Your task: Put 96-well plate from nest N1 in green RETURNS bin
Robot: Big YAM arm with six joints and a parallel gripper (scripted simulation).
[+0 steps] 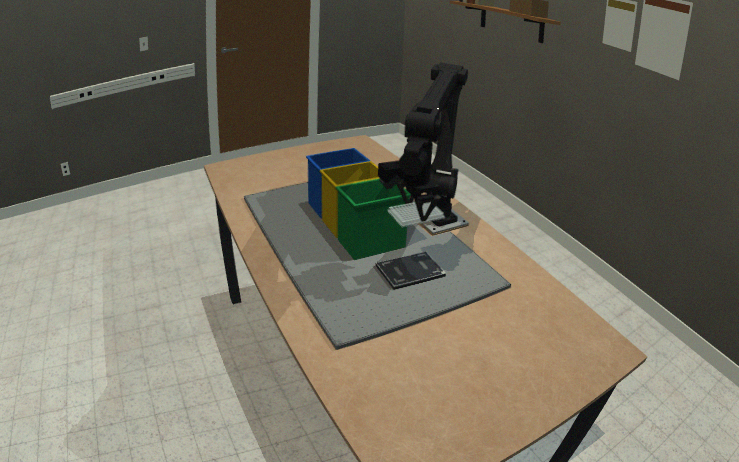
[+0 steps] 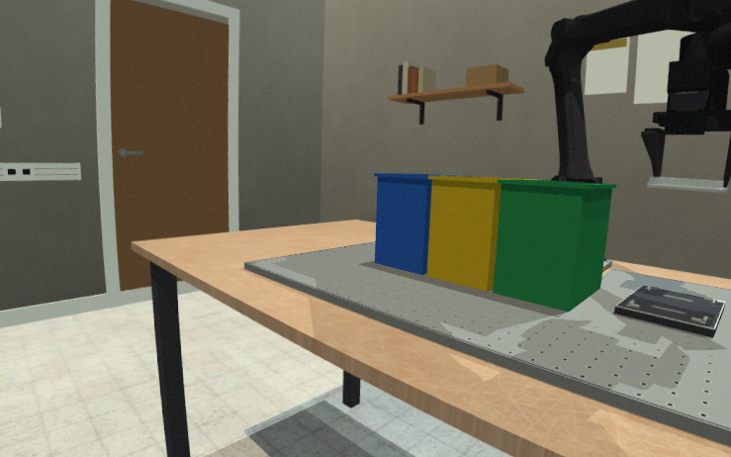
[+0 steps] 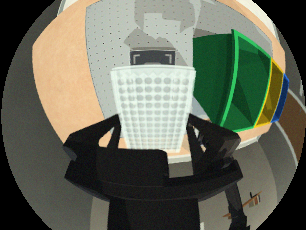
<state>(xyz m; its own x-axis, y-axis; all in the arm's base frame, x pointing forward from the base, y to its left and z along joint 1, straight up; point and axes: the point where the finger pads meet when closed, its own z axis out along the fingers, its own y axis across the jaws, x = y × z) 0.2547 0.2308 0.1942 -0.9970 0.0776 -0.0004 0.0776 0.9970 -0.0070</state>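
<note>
Right now the green bin is 170 mm to the right of my hand, 100 mm below it and 30 mm ahead of it. The rest, counted from my hand: plate nest (190 mm below); 96-well plate (10 mm below); yellow bin (300 mm to the right, 100 mm below, 30 mm ahead).
</note>
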